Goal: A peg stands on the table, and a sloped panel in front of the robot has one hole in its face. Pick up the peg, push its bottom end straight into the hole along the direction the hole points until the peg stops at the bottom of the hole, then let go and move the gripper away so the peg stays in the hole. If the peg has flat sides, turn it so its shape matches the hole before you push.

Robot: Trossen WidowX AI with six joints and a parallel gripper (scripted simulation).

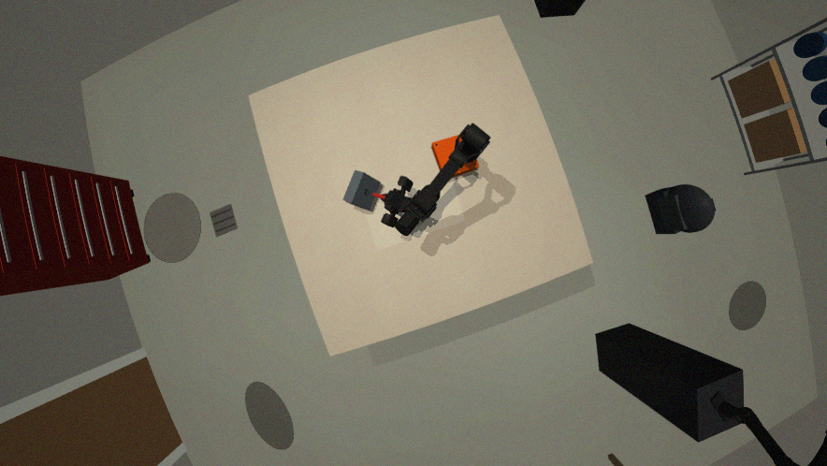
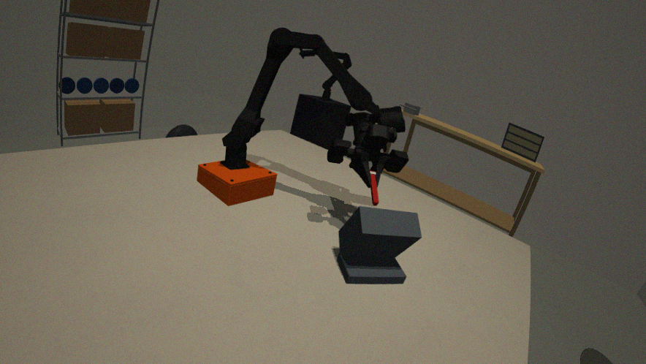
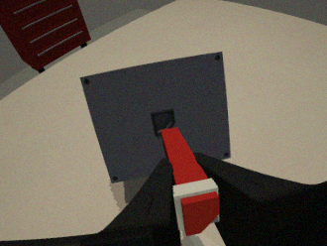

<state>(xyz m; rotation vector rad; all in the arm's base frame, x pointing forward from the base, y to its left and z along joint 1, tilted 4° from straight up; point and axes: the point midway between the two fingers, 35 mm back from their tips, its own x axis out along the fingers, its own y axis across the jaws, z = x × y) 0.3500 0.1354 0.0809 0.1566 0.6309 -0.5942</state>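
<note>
The grey sloped panel lies 8 cm ahead of my gripper tip, 5 cm to the right of it and 6 cm below it. The rest, counted from my gripper tip: red peg: 1 cm behind, 1 cm to the left, 1 cm above.
</note>
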